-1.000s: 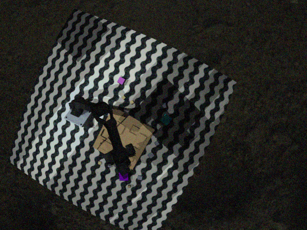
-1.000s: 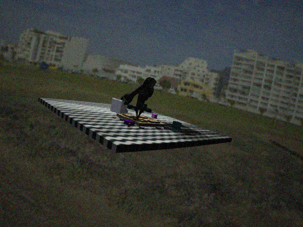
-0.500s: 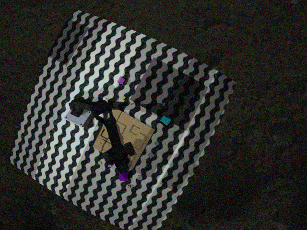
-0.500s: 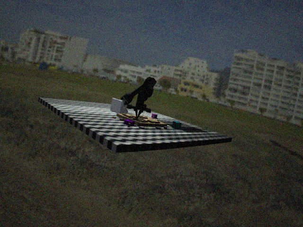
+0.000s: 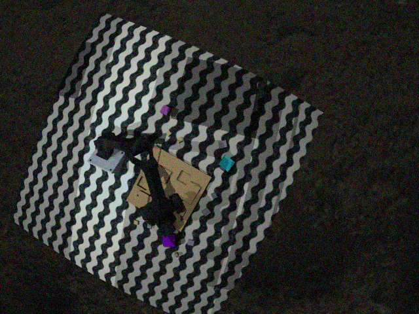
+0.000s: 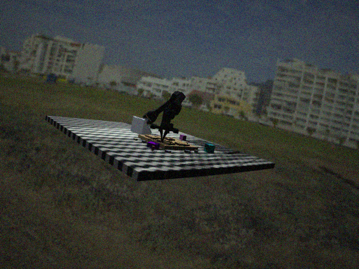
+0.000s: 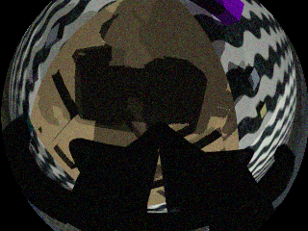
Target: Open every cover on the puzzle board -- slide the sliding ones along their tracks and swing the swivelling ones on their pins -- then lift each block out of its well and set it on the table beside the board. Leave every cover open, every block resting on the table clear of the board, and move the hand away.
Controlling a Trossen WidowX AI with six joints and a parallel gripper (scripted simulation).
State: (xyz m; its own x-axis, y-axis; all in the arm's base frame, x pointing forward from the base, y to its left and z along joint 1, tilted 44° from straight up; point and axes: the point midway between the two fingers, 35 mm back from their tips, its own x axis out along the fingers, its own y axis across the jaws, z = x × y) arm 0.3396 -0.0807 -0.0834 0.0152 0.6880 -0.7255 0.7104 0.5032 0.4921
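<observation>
My gripper tip is now 50 mm to the right of the tan puzzle board. Round my gripper tip: grey bit 350 mm to the left, 150 mm ahead, 10 mm below; then teal block 280 mm to the left, 190 mm ahead, 10 mm above; then purple block 160 mm to the right, 80 mm ahead, 10 mm below.
</observation>
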